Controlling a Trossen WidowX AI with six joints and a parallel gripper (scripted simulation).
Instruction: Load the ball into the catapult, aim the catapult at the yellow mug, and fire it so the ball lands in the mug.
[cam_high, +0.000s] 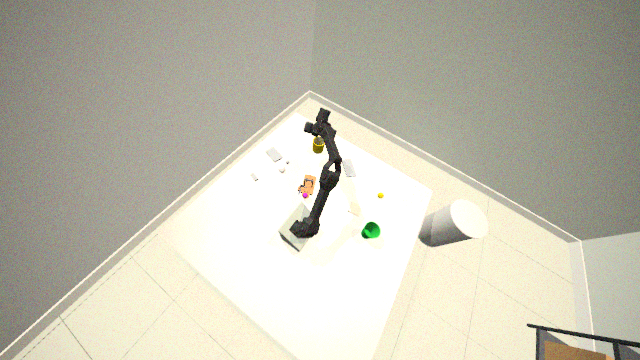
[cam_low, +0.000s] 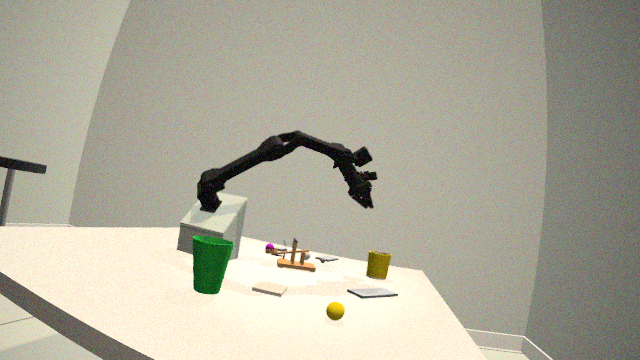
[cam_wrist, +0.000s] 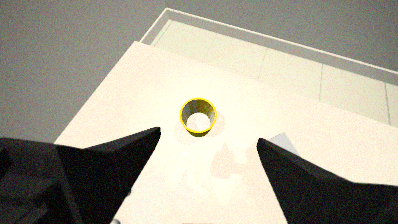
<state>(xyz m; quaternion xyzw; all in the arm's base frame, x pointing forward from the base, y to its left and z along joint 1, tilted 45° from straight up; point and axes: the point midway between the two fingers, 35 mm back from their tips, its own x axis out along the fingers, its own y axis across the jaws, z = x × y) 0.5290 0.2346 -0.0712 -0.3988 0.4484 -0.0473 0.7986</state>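
Now: gripper tip 330 mm past the purple ball, 210 mm above it and 120 mm to the left of it. The rest, counted from my gripper tip: yellow mug 240 mm below, 70 mm ahead, 40 mm to the left; then catapult 270 mm behind, 220 mm below, 90 mm to the right; then grey plate 260 mm below, 240 mm to the right, 70 mm ahead.
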